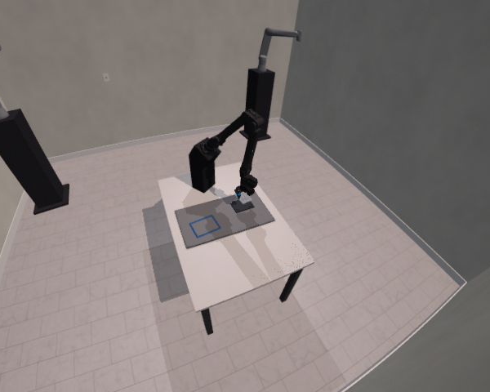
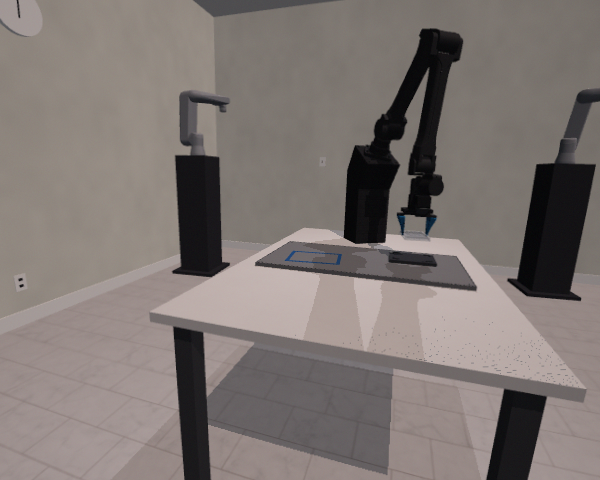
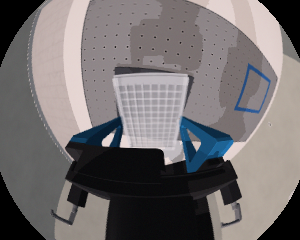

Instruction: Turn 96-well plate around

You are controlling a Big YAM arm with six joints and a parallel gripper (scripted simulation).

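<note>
Now: hand 10 mm above the 96-well plate. Round my hand: dark plate nest N1: 100 mm below.
</note>
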